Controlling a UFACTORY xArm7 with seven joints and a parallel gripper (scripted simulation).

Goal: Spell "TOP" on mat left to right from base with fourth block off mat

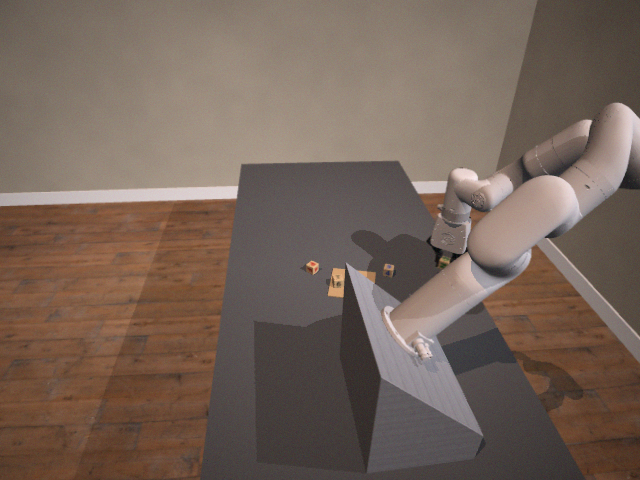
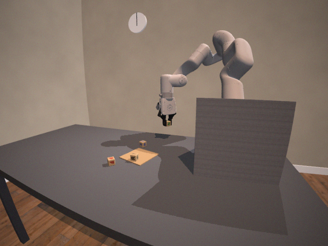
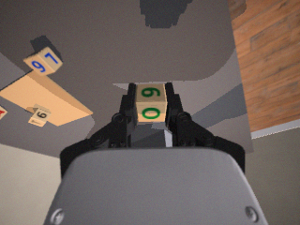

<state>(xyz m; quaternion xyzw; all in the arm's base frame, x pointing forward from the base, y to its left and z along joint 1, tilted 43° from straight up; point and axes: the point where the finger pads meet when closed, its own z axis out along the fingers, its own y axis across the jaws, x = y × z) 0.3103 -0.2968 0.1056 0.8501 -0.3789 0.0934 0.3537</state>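
The tan mat lies 25 cm to the left of my hand, 12 cm below it and 10 cm ahead of it. Round my hand: blue-lettered block: 12 cm to the left, 12 cm ahead, 10 cm below.
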